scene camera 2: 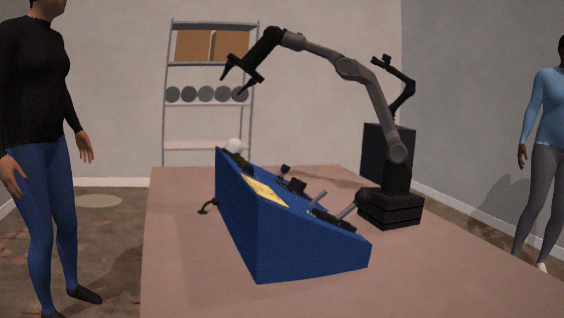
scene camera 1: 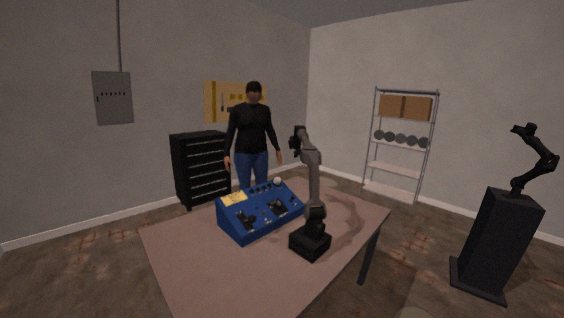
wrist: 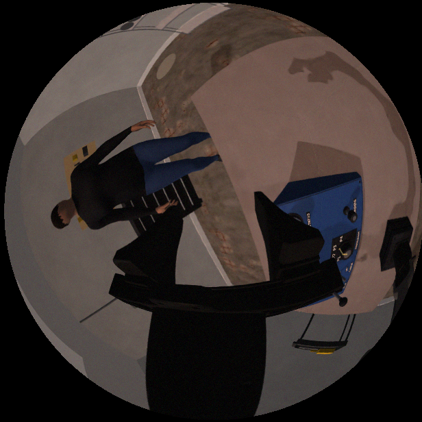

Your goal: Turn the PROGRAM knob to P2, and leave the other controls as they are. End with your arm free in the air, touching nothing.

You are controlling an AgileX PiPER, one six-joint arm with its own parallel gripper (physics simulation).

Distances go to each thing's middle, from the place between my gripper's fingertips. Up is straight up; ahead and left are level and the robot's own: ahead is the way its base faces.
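From the blue console (scene camera 2: 281, 235), my gripper is now 34 cm to the right of it, 3 cm past it and 26 cm above it.
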